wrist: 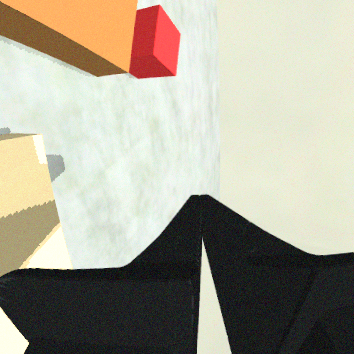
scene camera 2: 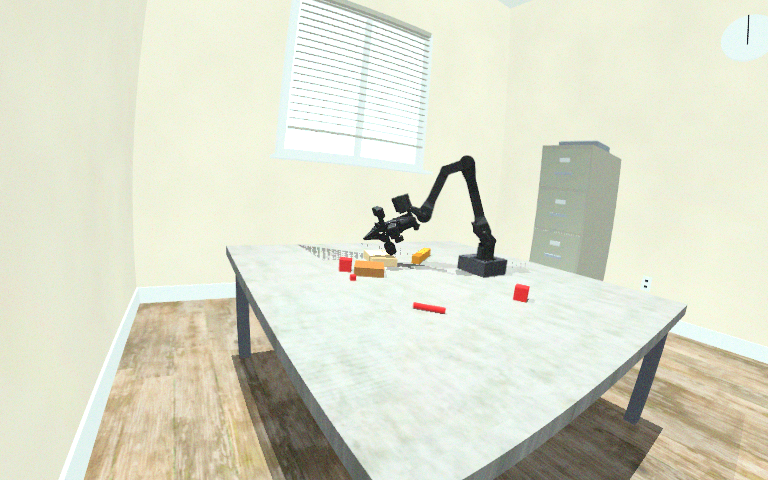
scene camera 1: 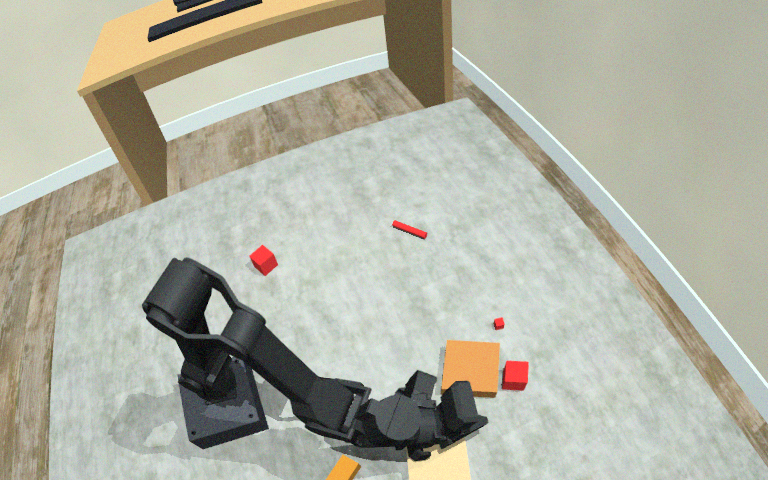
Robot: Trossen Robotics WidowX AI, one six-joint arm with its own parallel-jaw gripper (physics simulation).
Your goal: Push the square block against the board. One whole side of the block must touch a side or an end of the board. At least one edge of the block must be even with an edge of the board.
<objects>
my gripper: wrist 198, 202; scene camera 2; scene camera 1
same spot on my gripper: point(scene camera 1: 449, 437) = point(scene camera 2: 378, 233)
</objects>
